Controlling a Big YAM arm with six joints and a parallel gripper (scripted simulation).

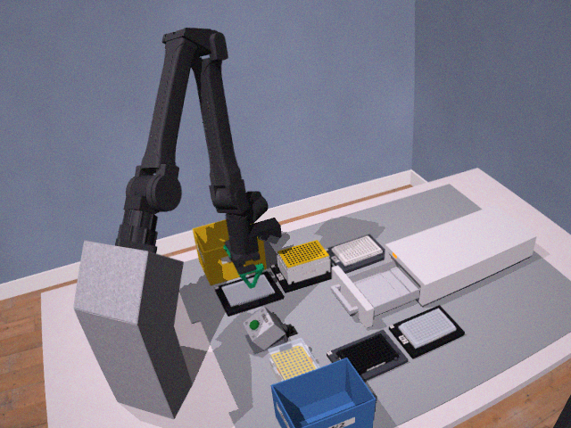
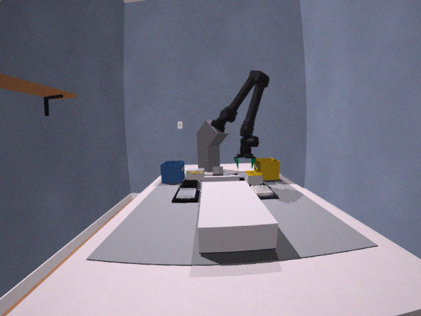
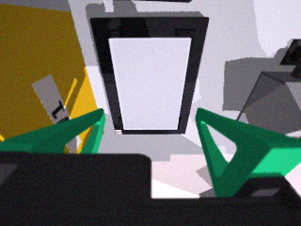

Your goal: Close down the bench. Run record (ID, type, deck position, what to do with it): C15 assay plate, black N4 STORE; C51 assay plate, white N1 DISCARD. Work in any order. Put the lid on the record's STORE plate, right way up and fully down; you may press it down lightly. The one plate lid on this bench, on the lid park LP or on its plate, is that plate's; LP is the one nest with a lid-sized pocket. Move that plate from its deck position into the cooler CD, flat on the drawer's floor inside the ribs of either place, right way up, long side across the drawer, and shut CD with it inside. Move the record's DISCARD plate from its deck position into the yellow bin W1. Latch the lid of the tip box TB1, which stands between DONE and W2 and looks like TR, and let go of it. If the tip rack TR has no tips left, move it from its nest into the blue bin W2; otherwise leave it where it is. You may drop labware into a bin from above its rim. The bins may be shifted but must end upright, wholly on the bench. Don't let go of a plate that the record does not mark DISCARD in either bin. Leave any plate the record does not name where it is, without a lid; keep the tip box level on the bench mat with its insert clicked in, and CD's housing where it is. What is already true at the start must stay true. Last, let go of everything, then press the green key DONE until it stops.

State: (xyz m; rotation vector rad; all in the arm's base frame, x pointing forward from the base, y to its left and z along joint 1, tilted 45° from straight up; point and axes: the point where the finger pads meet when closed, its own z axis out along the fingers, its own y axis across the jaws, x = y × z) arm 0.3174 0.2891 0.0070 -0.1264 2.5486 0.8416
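Right now the clear plate lid is 60 mm below my hand. The rest, counted from my hand: yellow bin W1: 150 mm to the left, 40 mm behind, 30 mm below; green key DONE: 190 mm to the right, 10 mm below; tip rack TR: 160 mm ahead, 50 mm to the left, 20 mm below.
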